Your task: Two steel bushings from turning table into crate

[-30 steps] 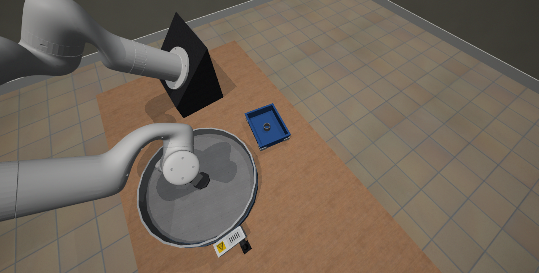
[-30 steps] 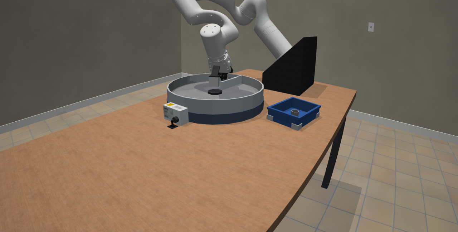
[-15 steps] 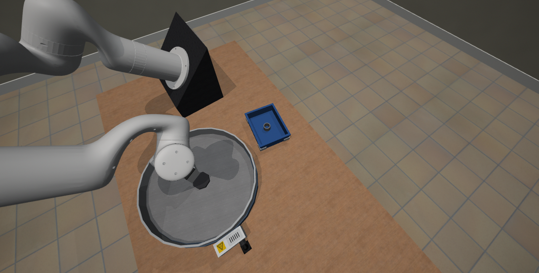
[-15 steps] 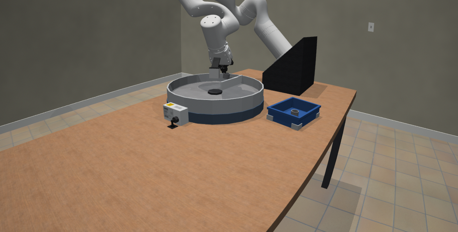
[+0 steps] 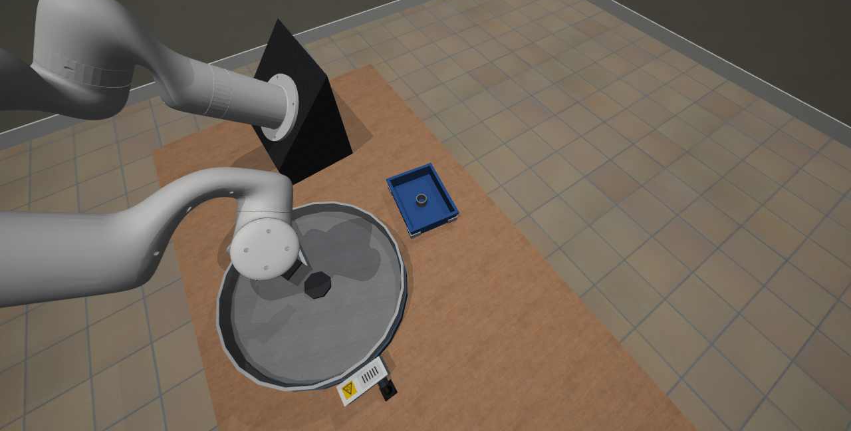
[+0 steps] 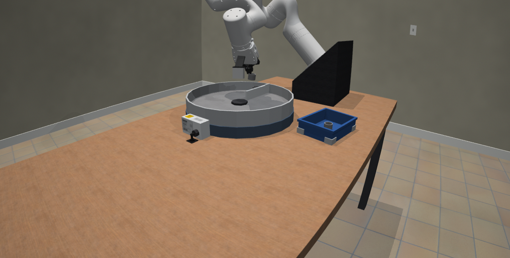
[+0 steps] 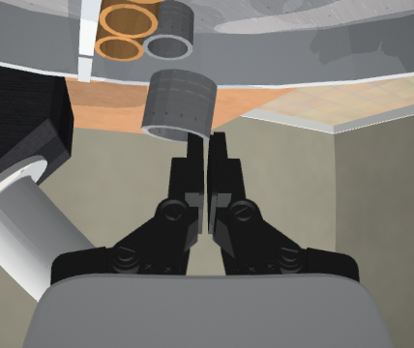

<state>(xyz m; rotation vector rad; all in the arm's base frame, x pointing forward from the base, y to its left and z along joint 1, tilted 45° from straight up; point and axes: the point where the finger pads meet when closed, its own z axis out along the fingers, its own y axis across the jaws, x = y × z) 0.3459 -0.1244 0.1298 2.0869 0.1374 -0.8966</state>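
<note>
The blue crate is 50 mm ahead of my hand, 410 mm to the left of it and 140 mm below it. The rest, counted from my hand: grey turning table: 130 mm ahead, 60 mm to the left, 110 mm below.
</note>
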